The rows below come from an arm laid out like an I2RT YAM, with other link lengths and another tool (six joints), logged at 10 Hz.
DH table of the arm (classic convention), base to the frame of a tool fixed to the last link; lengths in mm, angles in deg. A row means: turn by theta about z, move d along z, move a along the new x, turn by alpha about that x. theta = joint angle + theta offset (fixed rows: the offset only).
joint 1: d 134.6  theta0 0  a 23  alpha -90
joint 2: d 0  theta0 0  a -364.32  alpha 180
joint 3: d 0  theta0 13.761  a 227.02  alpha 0
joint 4: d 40.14  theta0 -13.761  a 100.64  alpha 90
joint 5: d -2.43  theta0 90  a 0  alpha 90
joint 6: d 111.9  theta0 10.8  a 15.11  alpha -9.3
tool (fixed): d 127.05  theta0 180  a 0  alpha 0
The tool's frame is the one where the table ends.
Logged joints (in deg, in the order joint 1, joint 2, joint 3, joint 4, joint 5, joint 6), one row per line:
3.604 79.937 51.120 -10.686 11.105 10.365
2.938 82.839 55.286 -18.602 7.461 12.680
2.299 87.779 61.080 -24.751 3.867 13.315
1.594 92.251 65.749 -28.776 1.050 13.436
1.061 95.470 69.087 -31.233 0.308 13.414
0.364 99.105 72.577 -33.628 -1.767 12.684
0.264 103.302 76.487 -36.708 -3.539 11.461
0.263 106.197 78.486 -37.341 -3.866 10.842
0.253 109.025 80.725 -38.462 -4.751 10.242
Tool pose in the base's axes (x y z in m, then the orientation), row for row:
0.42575 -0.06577 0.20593 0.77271 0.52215 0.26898 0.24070
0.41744 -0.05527 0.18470 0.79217 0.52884 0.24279 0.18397
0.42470 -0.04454 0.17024 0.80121 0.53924 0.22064 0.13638
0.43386 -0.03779 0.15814 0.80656 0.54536 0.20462 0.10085
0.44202 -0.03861 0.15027 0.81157 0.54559 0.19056 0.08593
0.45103 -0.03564 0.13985 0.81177 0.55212 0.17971 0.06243
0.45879 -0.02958 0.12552 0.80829 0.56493 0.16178 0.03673
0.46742 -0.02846 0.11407 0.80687 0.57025 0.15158 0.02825
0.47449 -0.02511 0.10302 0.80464 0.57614 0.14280 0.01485
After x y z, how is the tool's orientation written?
As a quaternion, x y z w.
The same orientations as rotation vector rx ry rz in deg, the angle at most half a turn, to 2 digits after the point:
121.12 81.85 42.16
127.98 85.44 39.22
132.90 89.45 36.60
136.54 92.32 34.64
138.59 93.17 32.54
140.58 95.62 31.12
142.19 99.38 28.46
142.68 100.84 26.80
143.48 102.74 25.46

